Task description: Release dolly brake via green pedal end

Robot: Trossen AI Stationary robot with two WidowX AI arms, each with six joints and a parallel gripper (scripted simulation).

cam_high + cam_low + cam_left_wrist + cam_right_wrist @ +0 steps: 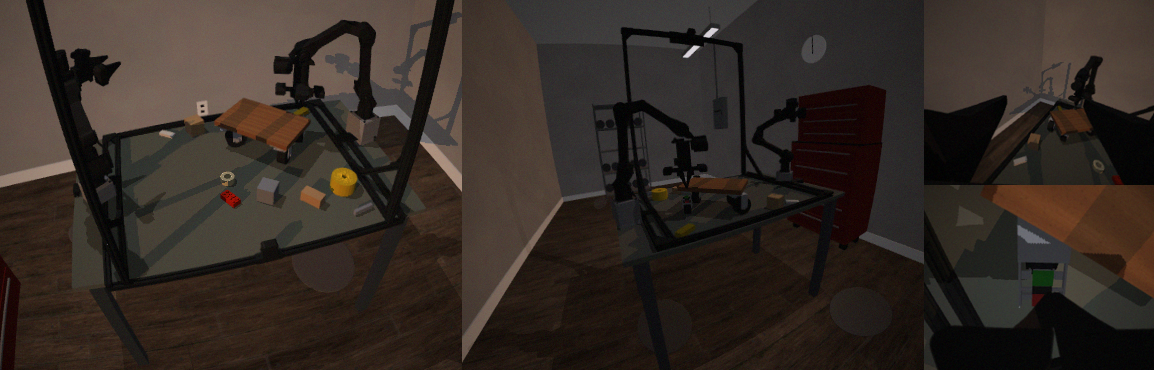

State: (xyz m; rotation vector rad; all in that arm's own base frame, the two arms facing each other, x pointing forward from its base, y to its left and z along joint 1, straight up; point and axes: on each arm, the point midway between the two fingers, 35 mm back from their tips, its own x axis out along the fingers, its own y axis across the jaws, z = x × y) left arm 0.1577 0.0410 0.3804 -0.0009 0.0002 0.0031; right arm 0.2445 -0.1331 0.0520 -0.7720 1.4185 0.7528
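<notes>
My right gripper is now 10 mm short of the brake pedal, 10 mm to the left of it and 80 mm above it. Also, from my right hand: grey cube (280 mm behind, 240 mm to the left, 140 mm below); then tan cube (170 mm ahead, 380 mm to the left, 130 mm below); then yellow cylinder (330 mm behind, 30 mm to the right, 140 mm below).
</notes>
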